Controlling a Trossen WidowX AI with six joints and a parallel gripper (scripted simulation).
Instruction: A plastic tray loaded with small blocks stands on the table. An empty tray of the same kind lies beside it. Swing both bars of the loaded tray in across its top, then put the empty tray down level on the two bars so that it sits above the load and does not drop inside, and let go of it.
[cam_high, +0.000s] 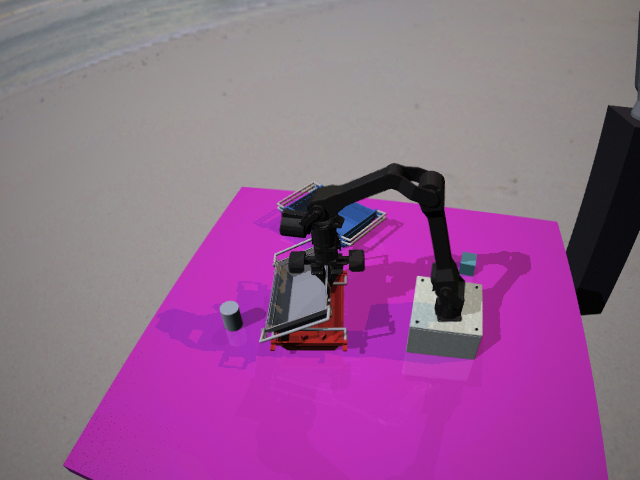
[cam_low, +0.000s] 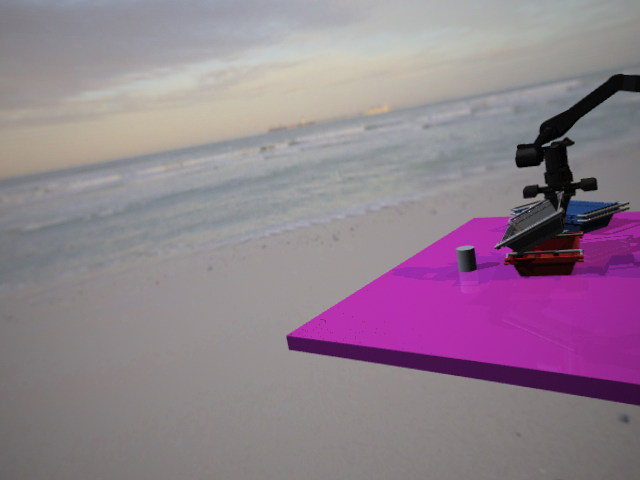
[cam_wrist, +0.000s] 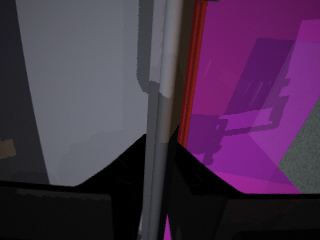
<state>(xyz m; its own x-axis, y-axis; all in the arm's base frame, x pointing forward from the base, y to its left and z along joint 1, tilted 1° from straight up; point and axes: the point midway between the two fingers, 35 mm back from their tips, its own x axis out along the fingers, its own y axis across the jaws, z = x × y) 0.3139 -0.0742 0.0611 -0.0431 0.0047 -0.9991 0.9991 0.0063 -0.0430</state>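
Now: gripper tip 8 cm short of the grey tray. Round my gripper tip: grey cylinder (28 cm ahead, 2 cm to the left, 10 cm below).
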